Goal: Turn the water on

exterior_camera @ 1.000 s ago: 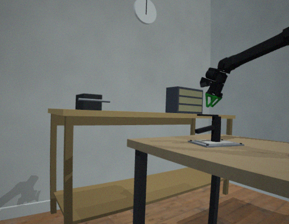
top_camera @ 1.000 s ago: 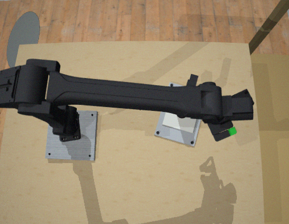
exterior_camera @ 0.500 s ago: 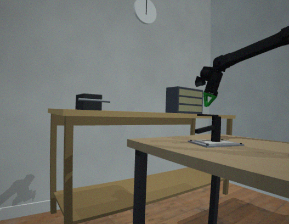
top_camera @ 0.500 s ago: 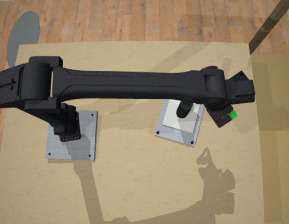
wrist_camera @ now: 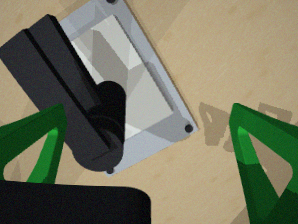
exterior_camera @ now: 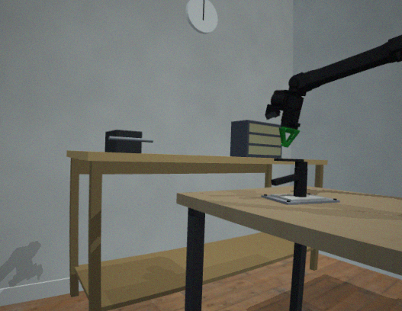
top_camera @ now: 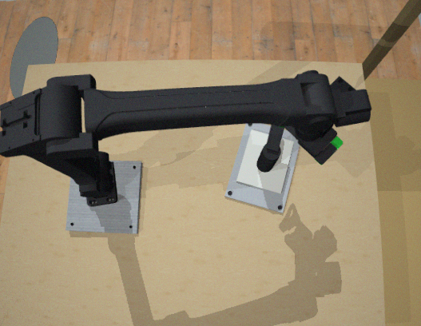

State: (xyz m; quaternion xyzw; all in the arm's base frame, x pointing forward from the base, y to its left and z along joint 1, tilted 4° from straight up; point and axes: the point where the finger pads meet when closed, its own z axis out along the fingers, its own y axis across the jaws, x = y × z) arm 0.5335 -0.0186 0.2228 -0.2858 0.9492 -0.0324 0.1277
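My gripper is now 40 mm past the lever, 50 mm to the right of it and 60 mm above it.
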